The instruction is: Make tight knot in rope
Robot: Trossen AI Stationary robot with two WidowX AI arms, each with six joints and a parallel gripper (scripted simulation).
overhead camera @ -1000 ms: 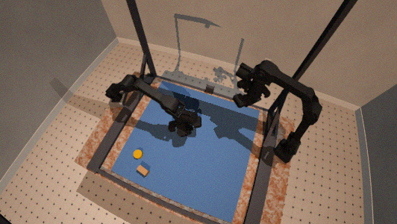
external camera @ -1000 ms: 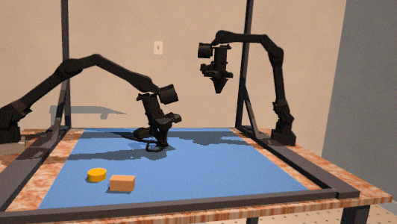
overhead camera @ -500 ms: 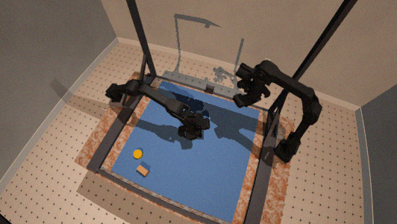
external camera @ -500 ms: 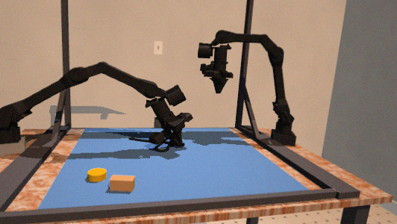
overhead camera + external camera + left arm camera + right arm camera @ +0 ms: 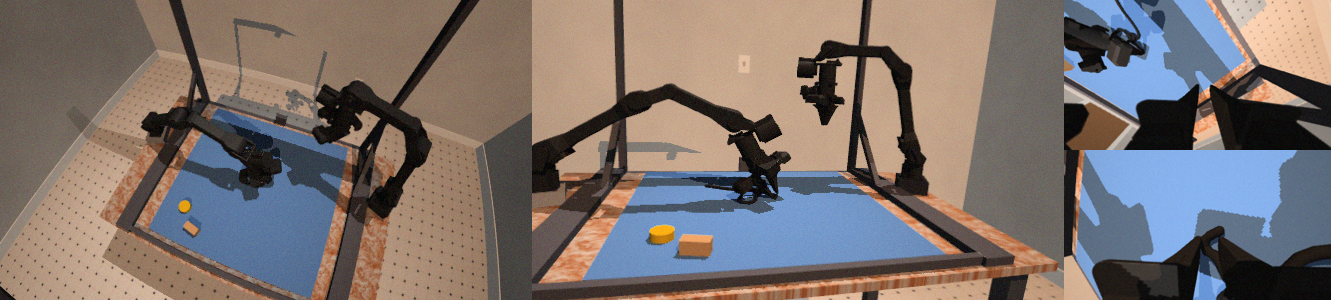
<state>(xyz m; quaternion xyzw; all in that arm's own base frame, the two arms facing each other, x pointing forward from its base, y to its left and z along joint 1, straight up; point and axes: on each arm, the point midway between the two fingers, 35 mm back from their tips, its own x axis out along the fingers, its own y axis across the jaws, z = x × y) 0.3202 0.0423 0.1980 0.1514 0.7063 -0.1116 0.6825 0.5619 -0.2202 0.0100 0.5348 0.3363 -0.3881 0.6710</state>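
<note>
My right gripper is now 5 cm short of the blue mat, 3 cm to the left of it and 4 cm above it. The rest, counted from my right hand: yellow disc 23 cm ahead, 28 cm to the right, 3 cm below; then orange block 30 cm ahead, 21 cm to the right, 2 cm below.
Right now my left hand is 25 cm to the left of the blue mat, 24 cm above it and 20 cm short of it. Round my left hand: yellow disc 50 cm to the right, 39 cm ahead, 23 cm below; orange block 46 cm ahead, 43 cm to the right, 22 cm below.
</note>
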